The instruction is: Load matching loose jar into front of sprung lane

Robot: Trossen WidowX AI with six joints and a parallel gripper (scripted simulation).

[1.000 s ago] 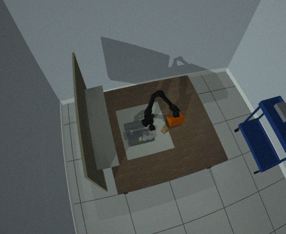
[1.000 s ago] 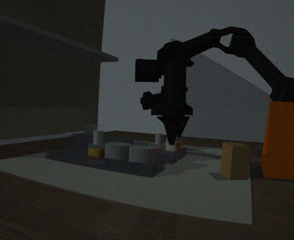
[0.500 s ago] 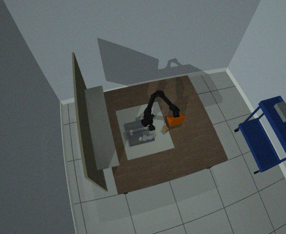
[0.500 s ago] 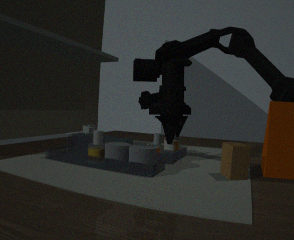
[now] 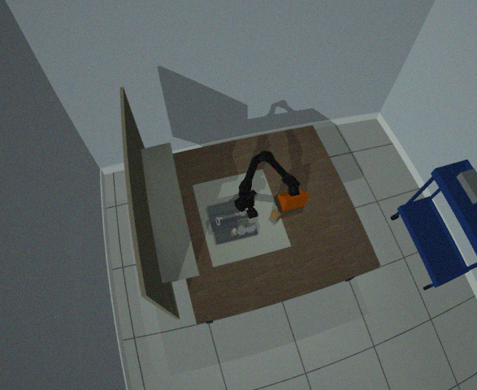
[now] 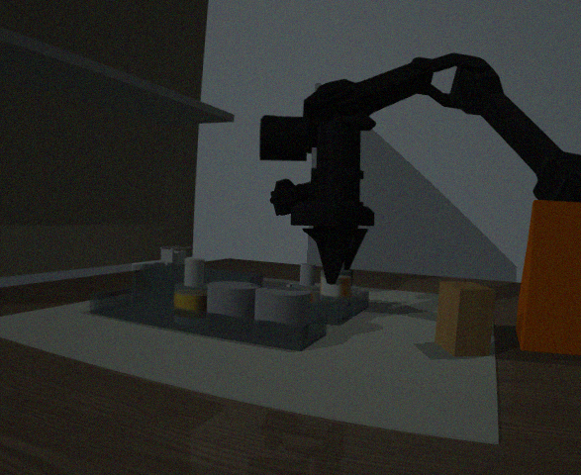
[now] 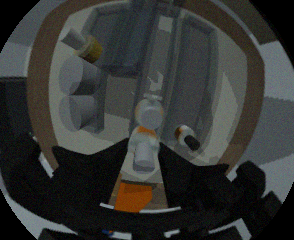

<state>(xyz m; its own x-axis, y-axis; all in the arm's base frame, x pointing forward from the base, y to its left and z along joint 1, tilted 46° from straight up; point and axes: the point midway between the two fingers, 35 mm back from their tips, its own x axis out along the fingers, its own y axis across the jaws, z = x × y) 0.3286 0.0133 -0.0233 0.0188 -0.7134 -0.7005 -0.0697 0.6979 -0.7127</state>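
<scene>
My gripper tip is 16 cm short of the grey lane rack, 3 cm to the right of it and 3 cm above it. Also, from my gripper tip: pusher plate (15 cm ahead, 4 cm to the left); then tan box (17 cm behind, 7 cm to the left, 2 cm below); then shelf (52 cm ahead, 2 cm to the left, 32 cm above).
</scene>
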